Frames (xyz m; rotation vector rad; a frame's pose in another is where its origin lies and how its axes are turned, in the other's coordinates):
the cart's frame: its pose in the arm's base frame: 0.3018 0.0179 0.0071 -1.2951 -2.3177 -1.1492
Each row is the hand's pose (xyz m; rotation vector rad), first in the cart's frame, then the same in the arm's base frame.
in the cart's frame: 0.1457 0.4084 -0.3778 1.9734 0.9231 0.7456
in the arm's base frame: 0.4886 -0.0515 0.5466 -0.3739 -0.9750 0.7186
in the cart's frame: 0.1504 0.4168 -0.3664 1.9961 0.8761 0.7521
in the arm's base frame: 0.4944 -0.0377 0.5460 -0.3916 -0.9861 0.7557
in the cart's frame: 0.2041 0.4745 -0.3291 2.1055 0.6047 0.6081
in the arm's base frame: 0.5156 0.0394 0.5806 -0.4000 -1.1699 0.9422
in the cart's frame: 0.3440 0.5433 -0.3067 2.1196 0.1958 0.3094
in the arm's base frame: 0.4940 0.1613 0.6780 -0.4075 -1.5417 1.1372
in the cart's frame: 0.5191 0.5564 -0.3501 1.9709 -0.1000 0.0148
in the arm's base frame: 0.3972 0.2398 0.8092 -0.4117 -1.9393 1.1711
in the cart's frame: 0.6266 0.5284 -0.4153 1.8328 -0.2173 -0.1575
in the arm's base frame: 0.3030 0.2489 0.8965 -0.3982 -2.1800 1.1148
